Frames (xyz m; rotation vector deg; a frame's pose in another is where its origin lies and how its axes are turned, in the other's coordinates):
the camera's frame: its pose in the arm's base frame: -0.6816 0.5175 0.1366 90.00 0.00 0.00
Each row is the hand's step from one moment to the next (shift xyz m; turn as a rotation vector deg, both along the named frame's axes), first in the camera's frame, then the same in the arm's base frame.
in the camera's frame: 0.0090 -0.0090 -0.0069 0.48 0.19 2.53
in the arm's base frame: 0.0090 0.0069 -0.0090 0.48 -2.53 0.19
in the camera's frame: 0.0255 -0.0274 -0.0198 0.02 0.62 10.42
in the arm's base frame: 0.0255 0.0198 -0.0274 0.02 -10.42 0.62
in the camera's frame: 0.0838 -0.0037 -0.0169 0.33 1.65 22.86
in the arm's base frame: 0.0838 0.0169 -0.0037 0.33 -22.86 1.65
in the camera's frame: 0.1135 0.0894 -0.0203 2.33 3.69 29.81
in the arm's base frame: 0.1135 0.0203 0.0894 2.33 -29.81 3.69
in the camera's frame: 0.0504 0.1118 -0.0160 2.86 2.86 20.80
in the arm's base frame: 0.0504 0.0160 0.1118 2.86 -20.80 2.86
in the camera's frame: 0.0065 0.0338 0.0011 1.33 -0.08 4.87
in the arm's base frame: 0.0065 -0.0011 0.0338 1.33 -4.87 -0.08
